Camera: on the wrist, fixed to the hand. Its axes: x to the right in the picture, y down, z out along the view.
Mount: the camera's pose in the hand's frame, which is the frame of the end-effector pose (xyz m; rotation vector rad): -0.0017 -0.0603 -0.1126 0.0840 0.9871 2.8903
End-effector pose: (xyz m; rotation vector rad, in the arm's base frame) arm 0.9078 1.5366 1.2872 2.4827 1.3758 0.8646
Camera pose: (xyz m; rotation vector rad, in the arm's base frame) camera 0.8002 1.5550 1.3535 -0.9456 1.8154 -0.8712
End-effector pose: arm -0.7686 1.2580 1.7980 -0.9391 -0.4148 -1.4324
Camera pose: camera -0.8580 1.1821 1.7474 0.0683 1.2721 0.9987
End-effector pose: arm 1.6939 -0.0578 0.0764 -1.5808 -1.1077 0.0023
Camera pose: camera 1.7154 -0.1507 0.1614 -1.2886 2.2424 0.9357
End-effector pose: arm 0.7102 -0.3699 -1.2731 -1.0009 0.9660 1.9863
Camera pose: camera 0.7981 -0.4366 -1.3374 -0.2086 -1.0982 -0.4888
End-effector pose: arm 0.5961 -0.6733 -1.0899 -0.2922 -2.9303 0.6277
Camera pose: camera 0.6069 -0.6835 -0.9630 -2.8813 0.2231 0.1928
